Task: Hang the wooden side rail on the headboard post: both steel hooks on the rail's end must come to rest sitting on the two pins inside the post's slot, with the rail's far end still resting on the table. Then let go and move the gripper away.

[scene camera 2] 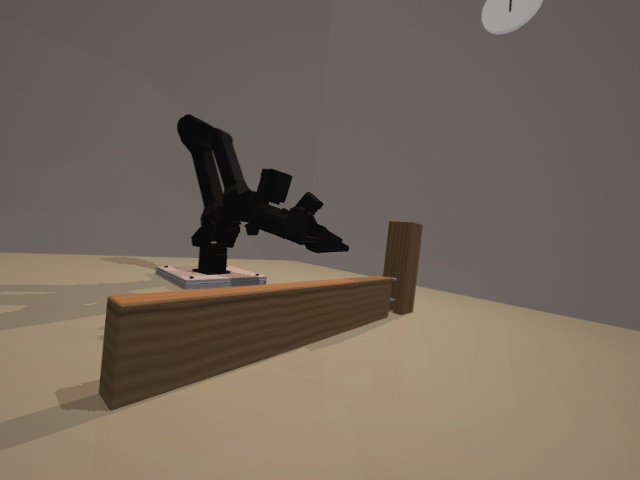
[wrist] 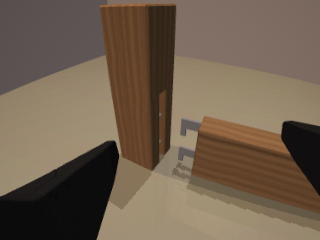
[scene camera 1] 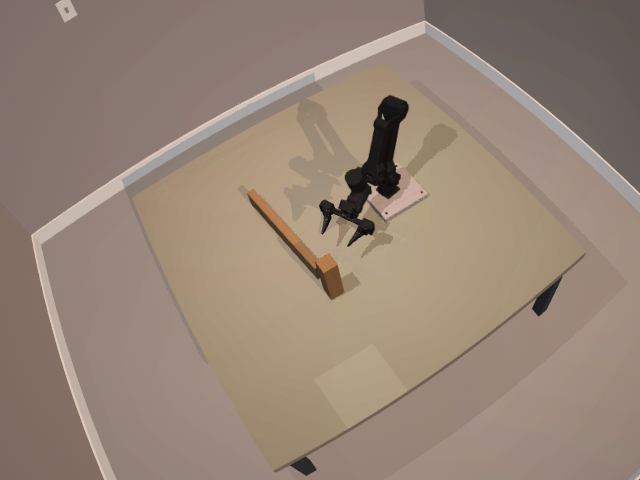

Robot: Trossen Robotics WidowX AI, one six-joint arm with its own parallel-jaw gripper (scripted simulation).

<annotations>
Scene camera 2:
my gripper: 345, 245
wooden side rail: 153, 343
headboard post: 403, 246
</annotations>
